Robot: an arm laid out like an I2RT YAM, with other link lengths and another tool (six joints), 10 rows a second.
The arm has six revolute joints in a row. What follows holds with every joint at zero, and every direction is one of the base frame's. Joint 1 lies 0.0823 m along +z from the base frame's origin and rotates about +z. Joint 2 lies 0.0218 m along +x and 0.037 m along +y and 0.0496 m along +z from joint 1 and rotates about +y. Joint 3 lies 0.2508 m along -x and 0.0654 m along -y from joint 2 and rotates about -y. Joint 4 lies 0.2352 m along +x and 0.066 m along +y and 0.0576 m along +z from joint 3 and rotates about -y. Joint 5 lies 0.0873 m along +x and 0.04 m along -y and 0.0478 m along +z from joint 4 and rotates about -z. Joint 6 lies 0.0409 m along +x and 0.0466 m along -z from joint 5 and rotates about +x. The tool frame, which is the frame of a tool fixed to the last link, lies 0.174 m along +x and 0.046 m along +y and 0.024 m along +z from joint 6; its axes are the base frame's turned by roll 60.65, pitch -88.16 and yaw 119.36 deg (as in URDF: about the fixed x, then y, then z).
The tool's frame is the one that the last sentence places.
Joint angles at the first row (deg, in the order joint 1, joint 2, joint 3, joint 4, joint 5, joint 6):
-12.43 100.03 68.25 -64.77 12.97 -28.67
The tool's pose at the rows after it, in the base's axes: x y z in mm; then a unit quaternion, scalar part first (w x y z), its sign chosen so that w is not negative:
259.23 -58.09 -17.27 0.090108 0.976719 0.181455 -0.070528
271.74 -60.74 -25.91 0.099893 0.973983 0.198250 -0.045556
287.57 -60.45 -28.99 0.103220 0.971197 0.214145 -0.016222
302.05 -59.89 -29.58 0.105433 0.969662 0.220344 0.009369
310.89 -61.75 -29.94 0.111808 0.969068 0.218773 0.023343
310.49 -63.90 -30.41 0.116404 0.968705 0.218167 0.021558
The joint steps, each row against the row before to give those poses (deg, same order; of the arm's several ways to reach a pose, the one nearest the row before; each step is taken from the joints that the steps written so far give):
0.00 0.00 -3.50 5.79 0.20 -2.64
0.03 0.00 -1.99 5.35 -0.04 -2.32
-0.03 0.00 -0.81 4.31 -1.05 -2.25
-0.04 0.02 -0.35 3.26 -1.05 -1.03
0.00 0.02 -0.28 2.07 -0.02 0.01
0.00 0.00 -0.11 0.16 0.56 0.02

